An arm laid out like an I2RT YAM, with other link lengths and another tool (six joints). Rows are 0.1 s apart.
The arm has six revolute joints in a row. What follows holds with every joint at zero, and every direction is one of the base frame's. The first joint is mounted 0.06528 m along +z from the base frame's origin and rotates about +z. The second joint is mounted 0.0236 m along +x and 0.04 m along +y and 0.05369 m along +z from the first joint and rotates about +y. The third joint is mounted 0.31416 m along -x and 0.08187 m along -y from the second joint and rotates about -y. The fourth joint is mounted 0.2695 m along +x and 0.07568 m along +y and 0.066 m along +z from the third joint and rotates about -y. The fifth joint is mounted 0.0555 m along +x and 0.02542 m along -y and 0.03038 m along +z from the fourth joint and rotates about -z. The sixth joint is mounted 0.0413 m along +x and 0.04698 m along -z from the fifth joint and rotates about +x. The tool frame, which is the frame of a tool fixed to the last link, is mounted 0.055 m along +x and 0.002 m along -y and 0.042 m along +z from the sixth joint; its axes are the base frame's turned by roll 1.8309, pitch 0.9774 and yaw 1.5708 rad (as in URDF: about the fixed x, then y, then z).
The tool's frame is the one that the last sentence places.
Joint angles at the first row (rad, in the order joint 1, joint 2, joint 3, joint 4, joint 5, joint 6):
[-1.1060 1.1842 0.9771 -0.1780 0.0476 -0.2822]
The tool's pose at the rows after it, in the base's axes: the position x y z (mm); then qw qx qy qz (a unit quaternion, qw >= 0):
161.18 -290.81 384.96 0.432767 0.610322 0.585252 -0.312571
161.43 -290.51 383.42 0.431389 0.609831 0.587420 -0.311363
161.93 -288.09 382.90 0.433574 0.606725 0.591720 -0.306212
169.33 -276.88 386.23 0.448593 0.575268 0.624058 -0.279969
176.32 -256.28 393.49 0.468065 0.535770 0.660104 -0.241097
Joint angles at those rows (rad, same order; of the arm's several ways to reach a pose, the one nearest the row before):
[-1.1060 1.1827 0.9771 -0.1779 0.0460 -0.2822]
[-1.1060 1.1827 0.9741 -0.1795 0.0430 -0.2838]
[-1.1060 1.1766 0.9695 -0.1825 0.0277 -0.2853]
[-1.1045 1.1598 0.9741 -0.2085 -0.0729 -0.3220]
[-1.0968 1.1230 0.9817 -0.2606 -0.1987 -0.3558]

